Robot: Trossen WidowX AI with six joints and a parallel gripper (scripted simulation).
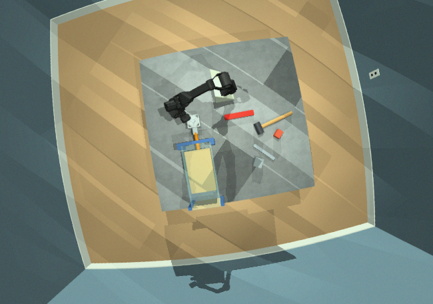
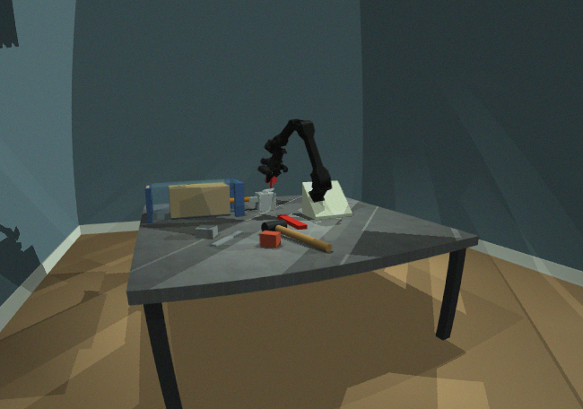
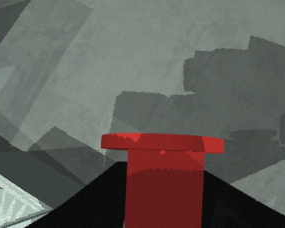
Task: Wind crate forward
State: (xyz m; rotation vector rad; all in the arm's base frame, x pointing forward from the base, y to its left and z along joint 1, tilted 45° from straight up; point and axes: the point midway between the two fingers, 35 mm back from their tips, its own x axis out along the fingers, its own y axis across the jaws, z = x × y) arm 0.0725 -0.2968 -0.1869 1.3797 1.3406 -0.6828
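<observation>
Now: gripper tip 20 mm short of the winch handle, 40 mm to the right of it and 30 mm above it. Round my gripper tip: grey winch 50 mm ahead, 80 mm to the left, 100 mm below; then red flat bar 100 mm ahead, 440 mm to the left, 130 mm below; then red spool-shaped handle grip 10 mm to the left.
</observation>
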